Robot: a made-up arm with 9 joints.
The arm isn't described. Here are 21 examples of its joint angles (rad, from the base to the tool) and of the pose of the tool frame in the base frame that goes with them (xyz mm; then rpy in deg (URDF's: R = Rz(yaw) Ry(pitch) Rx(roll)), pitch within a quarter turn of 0, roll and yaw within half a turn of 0).
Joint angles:
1: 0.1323 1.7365 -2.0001 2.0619 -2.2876 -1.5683 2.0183 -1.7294 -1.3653
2: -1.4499 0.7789 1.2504 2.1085 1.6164 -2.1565 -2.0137 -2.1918 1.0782
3: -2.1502 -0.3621 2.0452 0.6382 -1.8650 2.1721 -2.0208 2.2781 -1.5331
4: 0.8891 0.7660 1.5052 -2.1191 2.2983 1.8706 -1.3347 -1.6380 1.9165
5: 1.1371 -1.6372 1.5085 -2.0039 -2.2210 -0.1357 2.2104 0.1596 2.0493
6: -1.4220 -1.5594 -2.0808 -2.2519 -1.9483 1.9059 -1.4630 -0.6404 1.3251
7: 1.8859 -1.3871 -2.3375 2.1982 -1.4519 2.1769 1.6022 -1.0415 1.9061
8: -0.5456 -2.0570 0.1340 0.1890 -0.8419 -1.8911 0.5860 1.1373 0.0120
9: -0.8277 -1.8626 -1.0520 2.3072 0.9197 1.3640 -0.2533 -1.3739 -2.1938
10: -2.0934 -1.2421 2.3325 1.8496 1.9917 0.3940 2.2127 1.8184 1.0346
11: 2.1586 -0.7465 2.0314 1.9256 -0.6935 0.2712 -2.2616 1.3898 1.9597
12: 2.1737 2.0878 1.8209 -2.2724 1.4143 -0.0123 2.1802 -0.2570 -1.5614
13: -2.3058 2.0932 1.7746 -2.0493 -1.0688 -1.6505 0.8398 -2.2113 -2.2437
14: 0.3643 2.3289 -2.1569 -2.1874 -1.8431 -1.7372 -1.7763 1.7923 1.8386
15: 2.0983 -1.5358 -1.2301 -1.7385 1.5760 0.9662 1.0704 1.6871 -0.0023
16: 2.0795 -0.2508 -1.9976 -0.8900 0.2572 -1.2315 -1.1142 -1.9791 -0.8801
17: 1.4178 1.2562 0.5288 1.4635 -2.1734 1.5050 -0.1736 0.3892 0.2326
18: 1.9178 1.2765 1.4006 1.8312 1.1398 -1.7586 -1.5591 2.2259 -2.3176
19: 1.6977 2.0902 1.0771 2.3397 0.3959 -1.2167 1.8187 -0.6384 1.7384
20: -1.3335 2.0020 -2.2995 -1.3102 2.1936 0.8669 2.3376 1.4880 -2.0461
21: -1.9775 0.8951 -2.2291 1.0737 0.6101 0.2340 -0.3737 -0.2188 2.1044
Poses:
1: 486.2 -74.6 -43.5 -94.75 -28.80 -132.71
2: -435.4 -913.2 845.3 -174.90 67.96 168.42
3: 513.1 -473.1 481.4 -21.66 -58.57 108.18
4: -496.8 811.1 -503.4 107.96 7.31 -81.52
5: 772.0 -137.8 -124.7 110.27 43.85 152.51
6: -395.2 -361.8 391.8 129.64 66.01 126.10
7: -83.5 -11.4 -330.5 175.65 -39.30 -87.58
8: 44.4 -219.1 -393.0 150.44 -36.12 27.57
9: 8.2 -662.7 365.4 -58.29 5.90 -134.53
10: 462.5 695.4 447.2 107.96 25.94 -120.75
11: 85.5 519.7 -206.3 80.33 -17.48 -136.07
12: -819.4 304.5 593.0 -132.37 11.57 1.49
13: -508.5 206.7 88.6 70.95 -3.09 -129.82
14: 404.8 -118.2 -396.5 160.05 39.93 -145.74
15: -476.1 198.5 326.1 157.68 -45.97 138.22
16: 24.7 67.3 -54.5 78.64 -63.70 82.47
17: -701.3 -270.5 -378.0 100.13 -49.02 -174.17
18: -538.5 451.6 -672.2 96.81 -29.97 -65.31
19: -646.9 161.3 -185.5 -116.96 56.19 45.42
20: -57.9 -572.5 39.0 -37.24 57.20 -52.33
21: 7.8 99.3 496.1 149.40 -21.76 10.21
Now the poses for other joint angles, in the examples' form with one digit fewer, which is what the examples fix.
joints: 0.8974 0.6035 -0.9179 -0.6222 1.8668 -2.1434 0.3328 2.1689 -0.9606
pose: -72 -60 199 126.5 -70.0 59.1
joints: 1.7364 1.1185 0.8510 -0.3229 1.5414 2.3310 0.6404 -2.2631 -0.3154
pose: -773 -166 300 -7.4 34.9 -101.8
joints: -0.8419 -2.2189 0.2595 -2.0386 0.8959 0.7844 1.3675 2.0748 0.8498
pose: 362 -142 -226 71.2 -31.2 -17.4
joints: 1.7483 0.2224 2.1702 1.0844 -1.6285 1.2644 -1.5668 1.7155 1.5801
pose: 39 412 -127 85.1 -66.3 -31.0
